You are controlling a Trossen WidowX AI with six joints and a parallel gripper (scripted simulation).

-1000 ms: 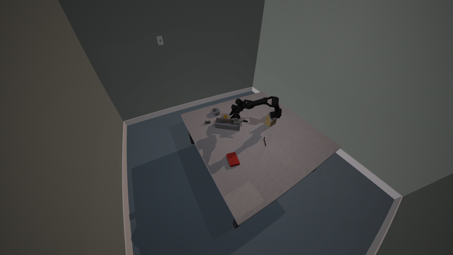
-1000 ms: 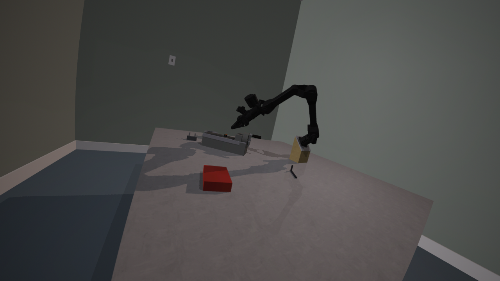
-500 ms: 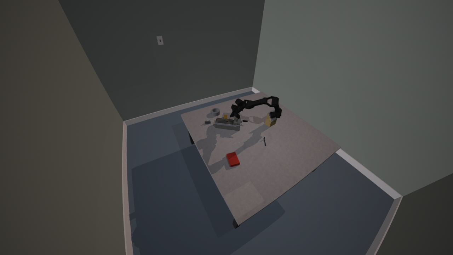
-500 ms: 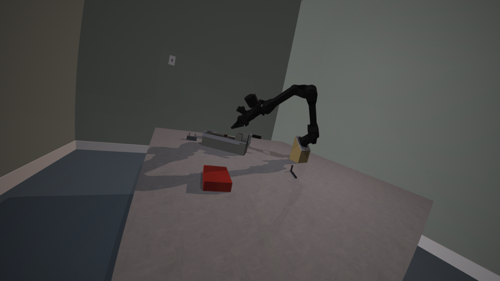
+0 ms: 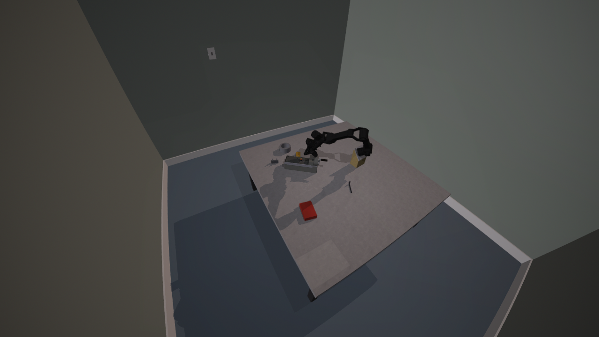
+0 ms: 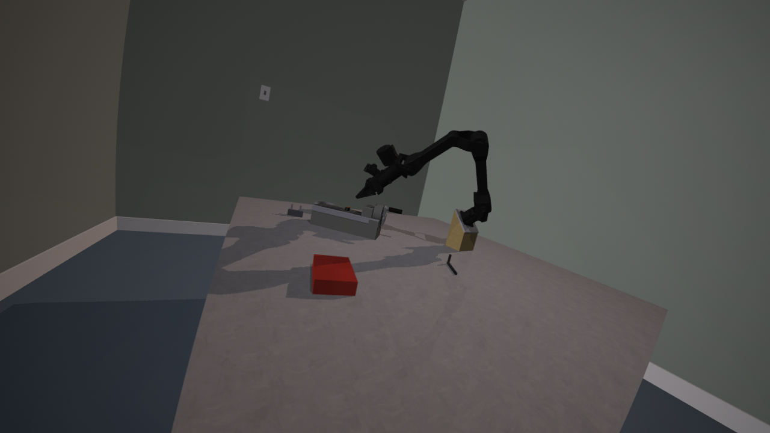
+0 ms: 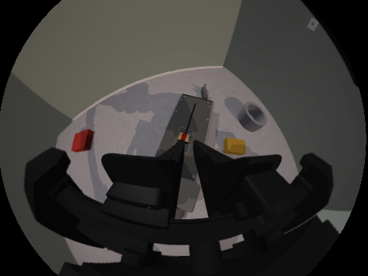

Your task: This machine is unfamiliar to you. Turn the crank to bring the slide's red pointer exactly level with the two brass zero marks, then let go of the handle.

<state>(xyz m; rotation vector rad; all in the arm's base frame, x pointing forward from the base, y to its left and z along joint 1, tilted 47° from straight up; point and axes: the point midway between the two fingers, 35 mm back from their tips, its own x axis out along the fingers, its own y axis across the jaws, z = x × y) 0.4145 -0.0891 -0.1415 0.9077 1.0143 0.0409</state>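
My gripper tip is now 5 cm above the red pointer and 2 cm short of it. Round my gripper tip: dark clip 19 cm ahead, 15 cm to the right, 11 cm below; black crank handle 12 cm to the left, 11 cm behind, 1 cm below; yellow block 14 cm to the right, 12 cm below, 3 cm behind.
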